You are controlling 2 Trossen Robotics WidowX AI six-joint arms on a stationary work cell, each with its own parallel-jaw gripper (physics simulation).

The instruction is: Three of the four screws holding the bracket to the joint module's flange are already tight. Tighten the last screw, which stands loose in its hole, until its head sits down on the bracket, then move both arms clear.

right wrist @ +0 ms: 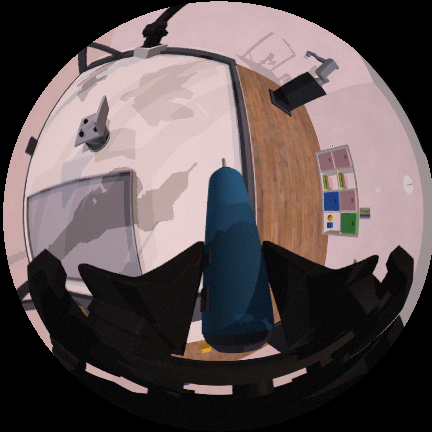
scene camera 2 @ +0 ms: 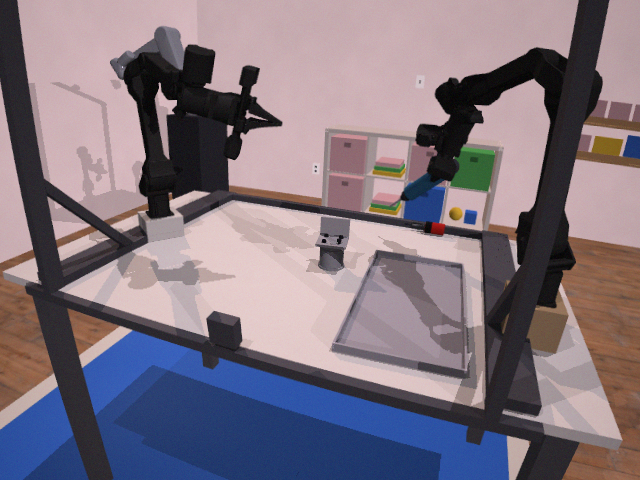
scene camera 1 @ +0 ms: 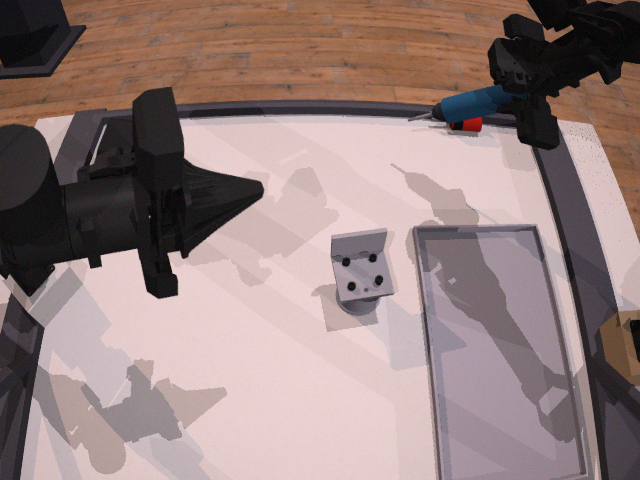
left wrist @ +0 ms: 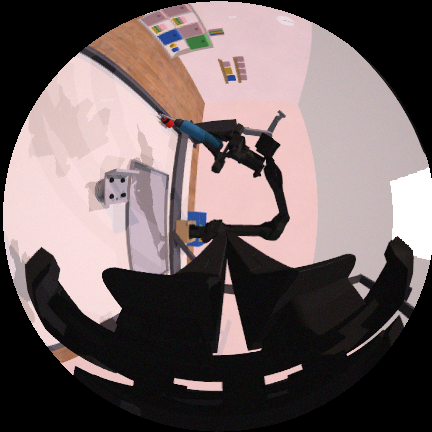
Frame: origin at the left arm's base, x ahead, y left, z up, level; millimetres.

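Seen in the pictures: left gripper, fingertip midpoint: (scene camera 2: 282, 124) (scene camera 1: 262, 189) (left wrist: 225, 237); right gripper, fingertip midpoint: (right wrist: 233, 246) (scene camera 2: 433, 176) (scene camera 1: 497, 97) (left wrist: 204, 136); left arm's base, link origin: (scene camera 2: 159, 213) (scene camera 1: 32, 271); right arm's base, link origin: (left wrist: 191, 230).
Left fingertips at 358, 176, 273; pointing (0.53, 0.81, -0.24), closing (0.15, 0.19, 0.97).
Offsets run from my left fingertips to a thing's top centre, as dx, dy, dz.
The grey bracket (scene camera 1: 363, 272) (scene camera 2: 332, 240) (left wrist: 116, 187) (right wrist: 93, 128) sits on the round joint module @(+42, +116, -266) (scene camera 1: 358, 305) (scene camera 2: 330, 258) near the table's middle. Several black screw heads show on it; which one stands loose I cannot tell. My right gripper (right wrist: 233, 246) is shut on a blue screwdriver (scene camera 1: 471, 104) (scene camera 2: 424, 187) (left wrist: 200, 134) (right wrist: 234, 250), held above the table's far right part. Its shaft points left and, in scene camera 2, downward, well away from the bracket. My left gripper (scene camera 1: 262, 190) (scene camera 2: 280, 123) (left wrist: 225, 237) is shut and empty, raised to the left of the bracket.
A red screwdriver @(+7, +506, -296) (scene camera 1: 467, 124) (scene camera 2: 435, 228) (left wrist: 168, 122) lies at the table's far edge, below the blue one. A shallow grey tray @(+267, +153, -314) (scene camera 1: 434, 382) (scene camera 2: 400, 362) (left wrist: 128, 240) (right wrist: 80, 182) lies right of the bracket in the scene cameras. Dark frame posts (scene camera 2: 542, 206) rise at the table's corners.
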